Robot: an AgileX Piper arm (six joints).
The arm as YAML. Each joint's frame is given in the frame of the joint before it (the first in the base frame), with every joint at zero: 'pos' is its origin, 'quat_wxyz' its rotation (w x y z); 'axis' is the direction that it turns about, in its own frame. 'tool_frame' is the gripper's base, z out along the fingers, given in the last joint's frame.
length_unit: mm
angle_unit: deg
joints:
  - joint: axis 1
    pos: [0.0, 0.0, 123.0]
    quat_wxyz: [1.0, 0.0, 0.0, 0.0]
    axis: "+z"
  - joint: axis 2
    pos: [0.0, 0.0, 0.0]
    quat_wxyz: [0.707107, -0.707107, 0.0, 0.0]
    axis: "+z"
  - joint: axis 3
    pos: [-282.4, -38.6, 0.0]
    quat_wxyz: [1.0, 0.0, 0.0, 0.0]
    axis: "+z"
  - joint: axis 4
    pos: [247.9, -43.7, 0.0]
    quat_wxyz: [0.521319, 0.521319, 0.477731, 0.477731]
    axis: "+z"
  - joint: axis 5
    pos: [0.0, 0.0, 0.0]
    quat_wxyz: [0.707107, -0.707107, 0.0, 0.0]
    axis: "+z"
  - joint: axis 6
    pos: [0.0, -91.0, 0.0]
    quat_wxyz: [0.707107, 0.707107, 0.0, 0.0]
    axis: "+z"
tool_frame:
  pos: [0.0, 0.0, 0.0]
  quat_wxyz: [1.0, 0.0, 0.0, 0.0]
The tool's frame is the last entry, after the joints.
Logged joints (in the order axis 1, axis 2, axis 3, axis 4, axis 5, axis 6), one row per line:
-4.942 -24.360 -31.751 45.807 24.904 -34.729
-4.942 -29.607 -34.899 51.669 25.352 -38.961
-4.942 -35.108 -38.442 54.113 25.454 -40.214
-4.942 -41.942 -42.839 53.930 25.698 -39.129
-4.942 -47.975 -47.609 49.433 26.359 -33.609
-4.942 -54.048 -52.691 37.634 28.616 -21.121
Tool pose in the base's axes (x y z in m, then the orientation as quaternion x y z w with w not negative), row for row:
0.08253 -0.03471 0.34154 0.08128 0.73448 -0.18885 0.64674
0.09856 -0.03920 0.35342 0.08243 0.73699 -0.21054 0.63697
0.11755 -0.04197 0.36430 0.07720 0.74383 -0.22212 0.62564
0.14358 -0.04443 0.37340 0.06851 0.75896 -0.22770 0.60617
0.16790 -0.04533 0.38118 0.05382 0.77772 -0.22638 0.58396
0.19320 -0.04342 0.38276 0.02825 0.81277 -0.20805 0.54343
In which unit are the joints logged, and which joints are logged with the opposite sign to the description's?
The joints are logged in degrees. Opposite sign: axis 2, axis 4, axis 6.
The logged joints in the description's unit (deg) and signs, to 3 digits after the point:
-4.942 24.360 -31.751 -45.807 24.904 34.729
-4.942 29.607 -34.899 -51.669 25.352 38.961
-4.942 35.108 -38.442 -54.113 25.454 40.214
-4.942 41.942 -42.839 -53.930 25.698 39.129
-4.942 47.975 -47.609 -49.433 26.359 33.609
-4.942 54.048 -52.691 -37.634 28.616 21.121

